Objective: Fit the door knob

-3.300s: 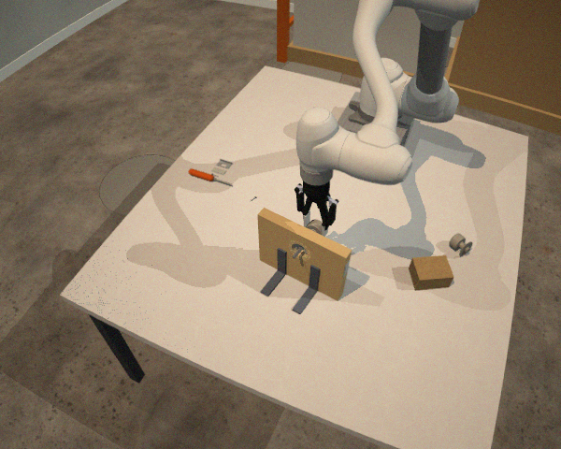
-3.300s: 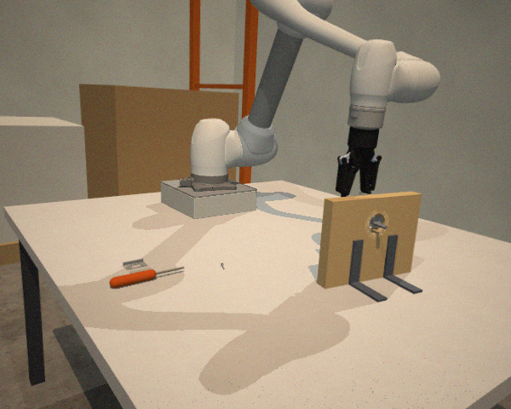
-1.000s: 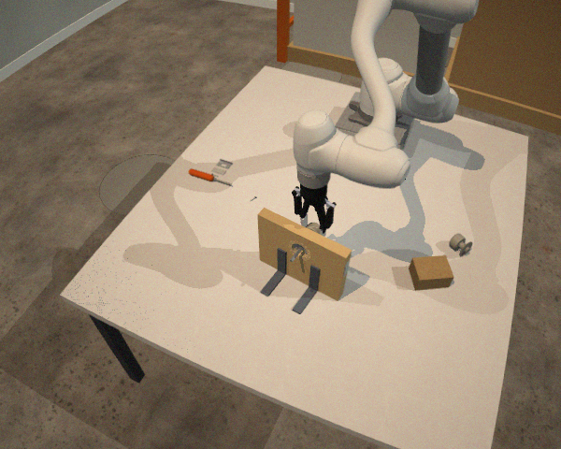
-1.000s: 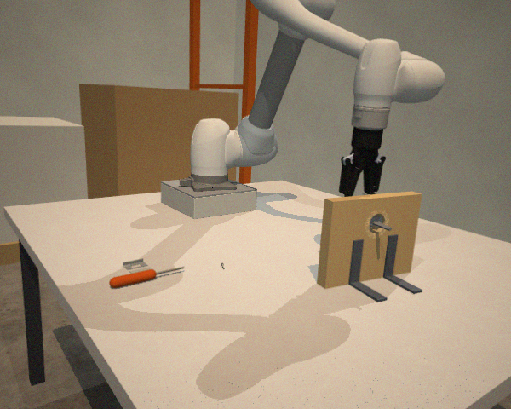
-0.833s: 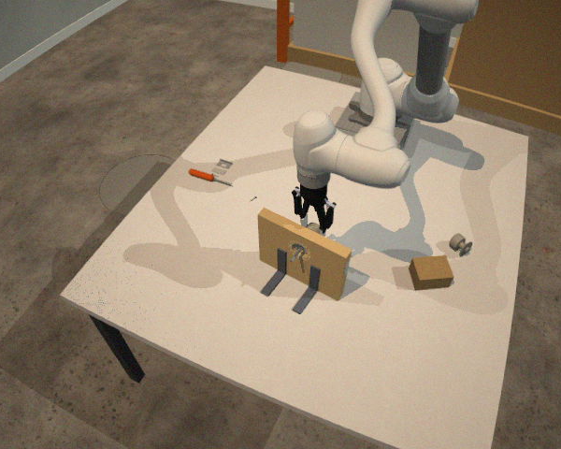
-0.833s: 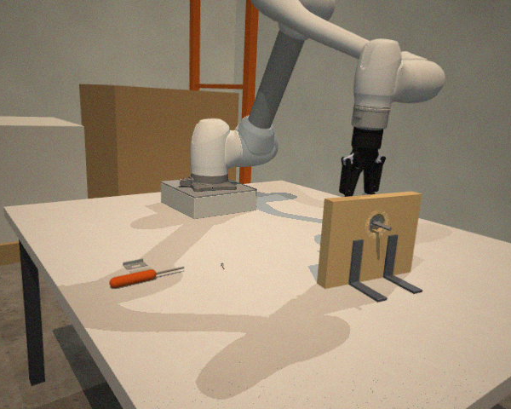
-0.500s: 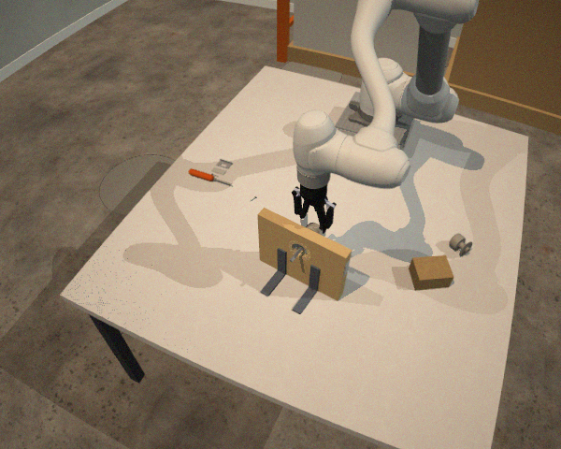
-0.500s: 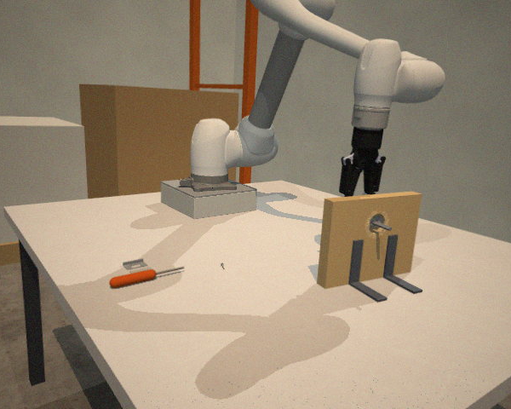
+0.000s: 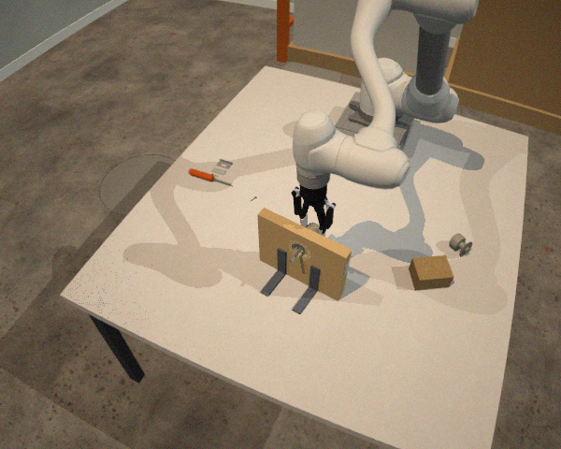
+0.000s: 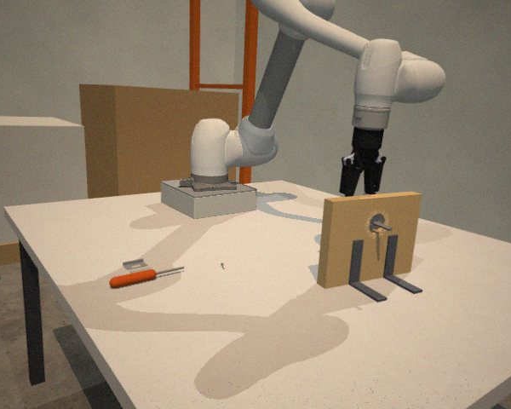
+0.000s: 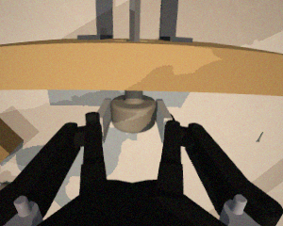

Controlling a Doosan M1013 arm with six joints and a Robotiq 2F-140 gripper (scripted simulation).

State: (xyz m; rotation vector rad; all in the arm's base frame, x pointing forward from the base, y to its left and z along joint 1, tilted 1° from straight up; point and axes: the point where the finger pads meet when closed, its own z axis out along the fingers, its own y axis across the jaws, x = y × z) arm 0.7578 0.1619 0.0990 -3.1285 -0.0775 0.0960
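Right now my hand is 3 cm short of the door knob and 3 cm above it. Also, from my hand: tiny screw (13 cm behind, 34 cm to the right, 18 cm below); then wooden panel (6 cm ahead, 5 cm below); then latch socket (6 cm ahead, 3 cm below).
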